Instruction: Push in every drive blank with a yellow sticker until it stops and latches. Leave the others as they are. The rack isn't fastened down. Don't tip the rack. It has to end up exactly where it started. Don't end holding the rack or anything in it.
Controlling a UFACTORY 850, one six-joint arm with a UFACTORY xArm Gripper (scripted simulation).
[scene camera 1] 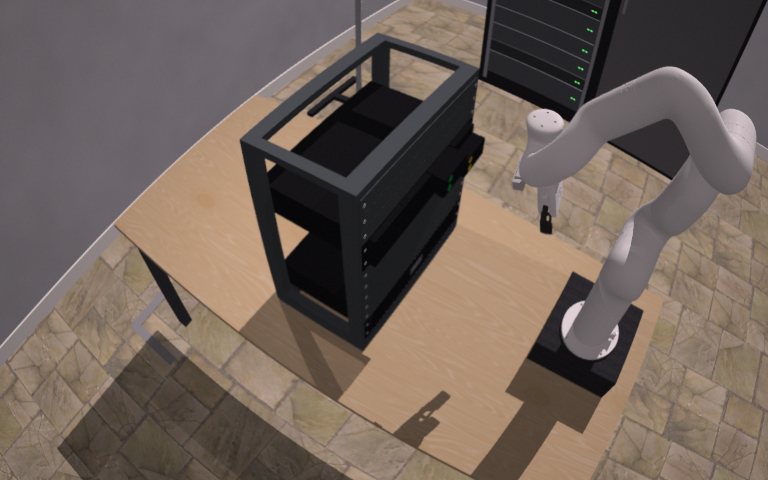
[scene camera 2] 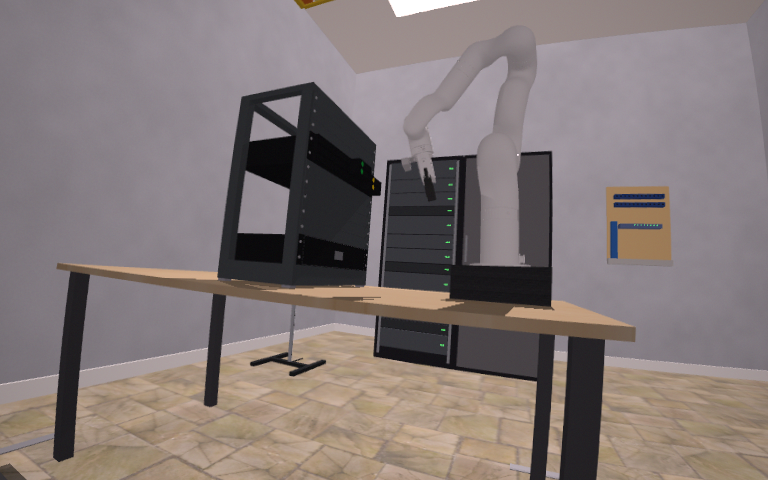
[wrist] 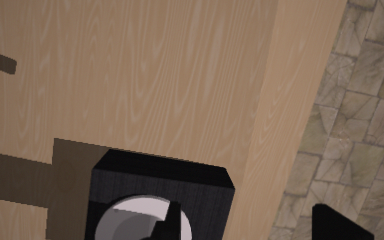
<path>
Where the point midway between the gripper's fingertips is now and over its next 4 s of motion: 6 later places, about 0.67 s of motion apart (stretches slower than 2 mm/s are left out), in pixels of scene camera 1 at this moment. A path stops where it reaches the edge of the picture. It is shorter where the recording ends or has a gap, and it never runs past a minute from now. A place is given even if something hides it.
My gripper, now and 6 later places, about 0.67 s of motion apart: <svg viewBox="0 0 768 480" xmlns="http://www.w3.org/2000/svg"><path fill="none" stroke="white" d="M549 218L568 208L574 185L561 162L535 151L507 158L487 179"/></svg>
</path>
